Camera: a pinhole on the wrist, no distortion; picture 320 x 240 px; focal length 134.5 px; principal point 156.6 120.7 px. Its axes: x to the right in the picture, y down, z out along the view. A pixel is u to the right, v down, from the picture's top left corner.
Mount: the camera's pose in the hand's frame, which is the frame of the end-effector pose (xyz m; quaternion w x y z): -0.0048 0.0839 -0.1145 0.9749 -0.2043 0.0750 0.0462
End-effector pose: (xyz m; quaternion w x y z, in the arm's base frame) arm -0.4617 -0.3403 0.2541 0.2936 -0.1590 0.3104 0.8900
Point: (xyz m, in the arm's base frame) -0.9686 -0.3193 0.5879
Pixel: 203 153
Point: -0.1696 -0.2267 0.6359
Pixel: outside the picture
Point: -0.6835 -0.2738 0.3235
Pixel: 229 82
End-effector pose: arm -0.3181 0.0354 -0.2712 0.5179 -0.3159 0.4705 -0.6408
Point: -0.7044 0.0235 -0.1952
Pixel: behind the camera
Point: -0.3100 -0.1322 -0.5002
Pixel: 306 179
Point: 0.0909 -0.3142 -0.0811
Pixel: 181 33
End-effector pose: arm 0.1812 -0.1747 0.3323 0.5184 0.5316 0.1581 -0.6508
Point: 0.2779 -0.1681 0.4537
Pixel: 11 126
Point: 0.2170 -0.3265 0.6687
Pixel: 56 123
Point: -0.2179 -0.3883 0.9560
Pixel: 15 39
